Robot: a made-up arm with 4 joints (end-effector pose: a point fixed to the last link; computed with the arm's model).
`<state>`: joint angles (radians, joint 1 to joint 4).
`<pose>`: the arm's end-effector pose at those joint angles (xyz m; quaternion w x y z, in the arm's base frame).
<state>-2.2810 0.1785 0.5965 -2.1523</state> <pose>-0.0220 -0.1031 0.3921 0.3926 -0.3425 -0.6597 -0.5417</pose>
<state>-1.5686 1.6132 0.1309 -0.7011</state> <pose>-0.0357 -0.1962 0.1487 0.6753 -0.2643 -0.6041 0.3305</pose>
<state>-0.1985 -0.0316 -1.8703 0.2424</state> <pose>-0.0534 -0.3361 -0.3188 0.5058 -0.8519 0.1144 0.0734</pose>
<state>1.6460 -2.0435 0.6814 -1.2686</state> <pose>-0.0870 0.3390 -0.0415 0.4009 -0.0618 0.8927 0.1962</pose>
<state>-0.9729 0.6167 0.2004 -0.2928</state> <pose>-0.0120 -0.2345 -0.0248 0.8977 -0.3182 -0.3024 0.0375</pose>
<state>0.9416 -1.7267 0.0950 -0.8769</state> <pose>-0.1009 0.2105 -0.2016 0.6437 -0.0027 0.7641 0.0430</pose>
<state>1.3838 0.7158 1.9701 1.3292</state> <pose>-0.1753 0.1850 -0.2097 0.1405 -0.5263 0.8384 -0.0185</pose>
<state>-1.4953 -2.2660 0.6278 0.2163</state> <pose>-0.0247 -0.3131 0.1036 0.4678 -0.1295 0.4582 -0.7446</pose>
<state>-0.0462 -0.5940 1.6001 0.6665</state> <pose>-0.0037 -0.1959 -0.0646 0.7145 0.6986 -0.0313 0.0202</pose>
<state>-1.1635 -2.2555 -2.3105 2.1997</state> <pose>-0.0628 -0.2359 0.2401 0.4690 -0.4845 -0.7211 -0.1592</pose>
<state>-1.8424 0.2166 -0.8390 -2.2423</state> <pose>-0.0244 -0.2385 0.3386 0.1454 -0.3354 -0.9129 -0.1816</pose>
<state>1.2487 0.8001 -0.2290 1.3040</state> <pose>-0.0536 0.3230 -0.1066 0.7981 0.1826 -0.5016 0.2793</pose>
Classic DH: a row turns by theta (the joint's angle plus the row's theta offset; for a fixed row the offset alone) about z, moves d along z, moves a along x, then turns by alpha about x. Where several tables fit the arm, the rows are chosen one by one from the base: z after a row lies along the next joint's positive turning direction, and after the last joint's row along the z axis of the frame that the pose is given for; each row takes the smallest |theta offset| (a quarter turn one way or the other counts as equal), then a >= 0, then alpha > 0; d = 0 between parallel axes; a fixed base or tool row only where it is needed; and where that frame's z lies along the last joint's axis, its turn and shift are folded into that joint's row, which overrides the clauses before.
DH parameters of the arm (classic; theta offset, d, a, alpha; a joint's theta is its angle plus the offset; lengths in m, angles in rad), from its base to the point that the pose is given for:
base (fixed): 1.5708 0.0682 0 1.5708
joint 1: -1.5708 -0.0589 0.2638 1.5708
joint 2: 0 0.1954 0.0304 -1.5708
joint 3: 1.5708 -0.0075 0.0834 -1.5708
joint 4: -0.4776 0 0.0803 0
tool (fixed): -1.0932 -0.0106 0 0

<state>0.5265 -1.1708 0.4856 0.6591</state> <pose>-0.0343 0.0748 -0.1538 0.6861 0.5610 0.3919 0.2466</pose>
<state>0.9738 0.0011 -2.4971 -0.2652</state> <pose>-0.0120 0.1296 -0.4017 0.7173 -0.6841 -0.0912 -0.0962</pose>
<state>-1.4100 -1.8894 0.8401 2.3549</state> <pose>-0.0263 -0.2073 0.1845 0.8908 0.2595 0.2860 0.2392</pose>
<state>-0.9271 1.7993 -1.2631 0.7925</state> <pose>0.1295 -0.2968 0.0419 0.3133 -0.8080 -0.4989 -0.0109</pose>
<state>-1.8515 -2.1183 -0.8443 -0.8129</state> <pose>-0.1945 -0.2155 0.2689 0.0669 0.7405 -0.5127 0.4293</pose>
